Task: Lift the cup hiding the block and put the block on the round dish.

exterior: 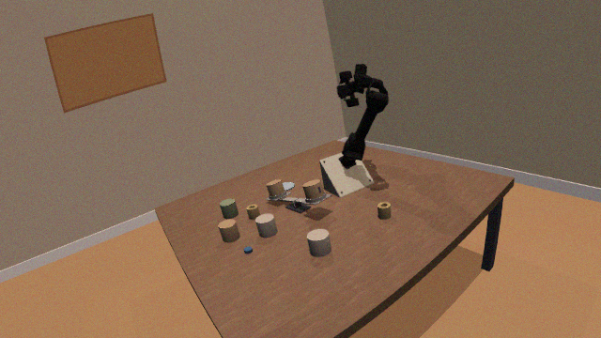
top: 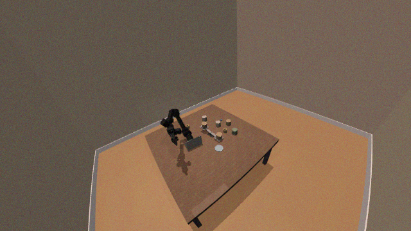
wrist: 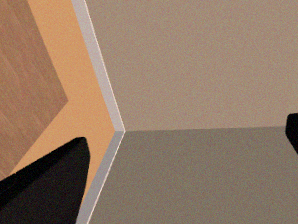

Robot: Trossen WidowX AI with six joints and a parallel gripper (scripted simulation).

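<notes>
Now: gripper tip 540 mm short of the green block, 100 mm to the right of it and 350 mm above it. Round my gripper tip: round dish (440 mm ahead, 10 mm to the right, 390 mm below); balance (520 mm ahead, 230 mm to the left, 370 mm below); balance beam (520 mm ahead, 230 mm to the left, 350 mm below).
</notes>
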